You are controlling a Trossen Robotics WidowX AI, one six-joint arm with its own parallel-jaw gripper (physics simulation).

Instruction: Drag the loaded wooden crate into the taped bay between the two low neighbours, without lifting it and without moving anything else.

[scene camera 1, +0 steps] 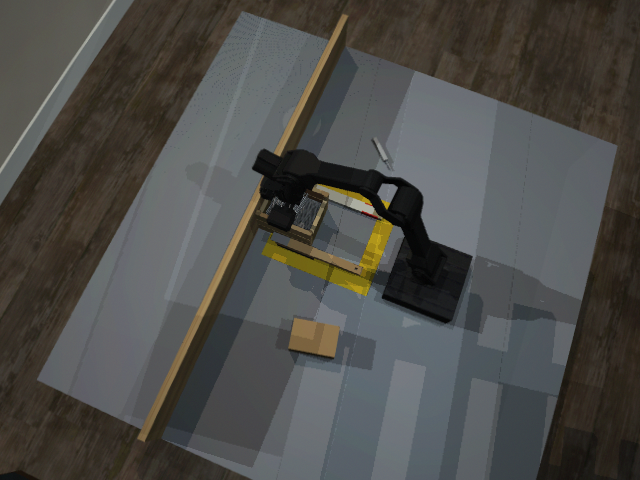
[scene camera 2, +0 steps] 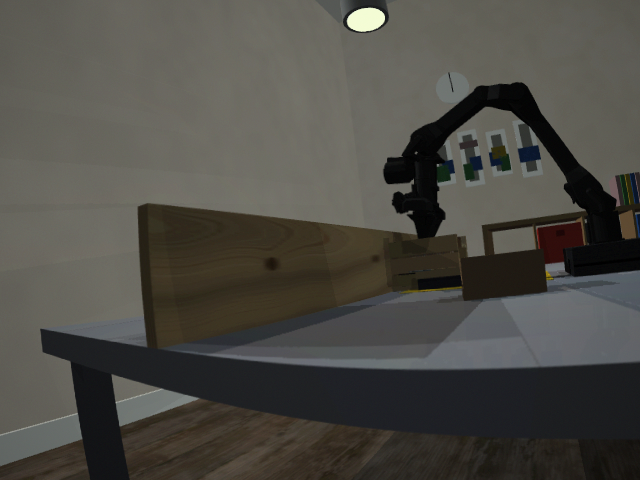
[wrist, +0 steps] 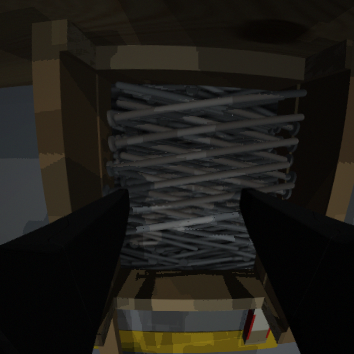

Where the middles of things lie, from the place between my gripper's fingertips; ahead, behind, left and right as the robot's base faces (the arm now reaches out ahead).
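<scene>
The low wooden strip (scene camera 1: 285, 242) is 8 cm below my hand, 8 cm to the left of it and 11 cm behind it. Going by their middles, the strip is the nearest to my hand of the things named here. As for the wooden block (scene camera 2: 523, 272), I find it 19 cm behind my hand, 7 cm below it and 29 cm to the left of it.
</scene>
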